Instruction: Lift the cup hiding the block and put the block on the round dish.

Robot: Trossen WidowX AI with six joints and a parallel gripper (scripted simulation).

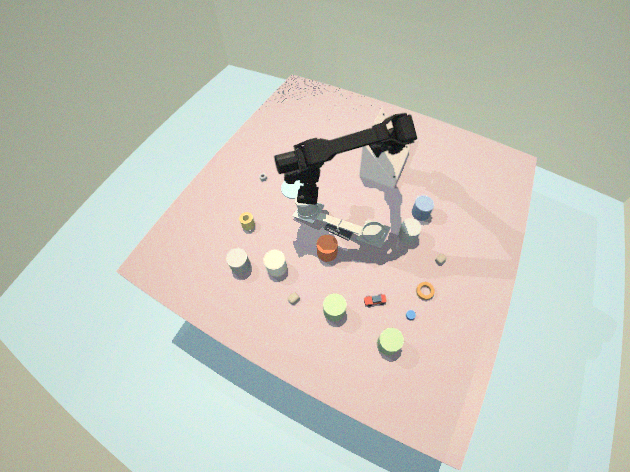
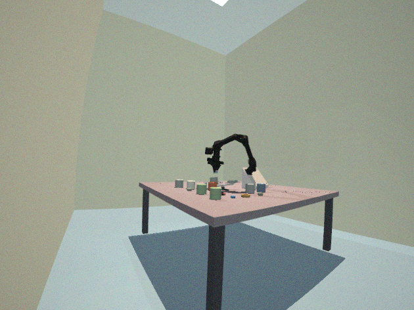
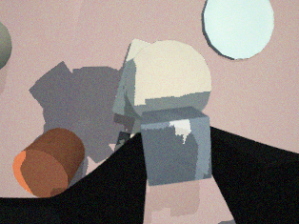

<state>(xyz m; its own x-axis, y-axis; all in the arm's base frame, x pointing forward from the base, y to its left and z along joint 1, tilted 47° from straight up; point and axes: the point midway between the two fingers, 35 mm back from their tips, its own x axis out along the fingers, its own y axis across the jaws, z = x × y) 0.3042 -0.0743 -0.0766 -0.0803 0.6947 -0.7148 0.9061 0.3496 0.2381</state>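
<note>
Right now the round light-blue dish is 80 mm behind my gripper tip, 120 mm to the right of it and 140 mm below it. From my gripper tip the other things lie so: orange cup 110 mm ahead, 110 mm to the left, 100 mm below; toy car 190 mm ahead, 350 mm to the left, 130 mm below; pale grey cup 40 mm to the right, 80 mm below.
</note>
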